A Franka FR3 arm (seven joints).
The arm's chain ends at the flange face. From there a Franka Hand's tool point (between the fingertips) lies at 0.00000 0.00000 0.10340 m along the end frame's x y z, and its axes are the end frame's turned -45 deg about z.
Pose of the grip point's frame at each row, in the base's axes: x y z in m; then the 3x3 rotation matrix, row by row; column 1 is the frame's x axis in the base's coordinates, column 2 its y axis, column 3 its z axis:
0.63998, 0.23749, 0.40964; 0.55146, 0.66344, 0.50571; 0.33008, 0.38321, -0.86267; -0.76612, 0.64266, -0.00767
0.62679, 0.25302, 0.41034; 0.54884, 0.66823, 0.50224; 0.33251, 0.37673, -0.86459; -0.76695, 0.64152, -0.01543
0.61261, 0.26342, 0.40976; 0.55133, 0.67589, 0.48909; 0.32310, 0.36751, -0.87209; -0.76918, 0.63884, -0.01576
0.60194, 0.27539, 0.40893; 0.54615, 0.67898, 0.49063; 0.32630, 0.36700, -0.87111; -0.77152, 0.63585, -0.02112
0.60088, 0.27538, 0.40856; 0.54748, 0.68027, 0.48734; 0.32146, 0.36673, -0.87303; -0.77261, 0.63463, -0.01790
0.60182, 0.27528, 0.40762; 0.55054, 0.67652, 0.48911; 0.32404, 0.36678, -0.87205; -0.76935, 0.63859, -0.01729
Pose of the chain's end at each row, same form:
0.58769, 0.32669, 0.41043; 0.85906, 0.07918, 0.50571; 0.50437, 0.03757, -0.86267; -0.08730, 0.99616, -0.00767
0.57486, 0.34242, 0.41194; 0.86060, 0.08442, 0.50224; 0.50151, 0.03127, -0.86459; -0.08869, 0.99594, -0.01543
0.56204, 0.35359, 0.41139; 0.86778, 0.08808, 0.48909; 0.48834, 0.03140, -0.87209; -0.09216, 0.99562, -0.01576
0.55121, 0.36546, 0.41111; 0.86630, 0.09392, 0.49063; 0.49024, 0.02878, -0.87111; -0.09593, 0.99516, -0.02112
0.55049, 0.36565, 0.41041; 0.86815, 0.09390, 0.48734; 0.48662, 0.03201, -0.87303; -0.09757, 0.99507, -0.01790
0.55125, 0.36545, 0.40941; 0.86766, 0.08908, 0.48911; 0.48848, 0.03022, -0.87205; -0.09246, 0.99556, -0.01729

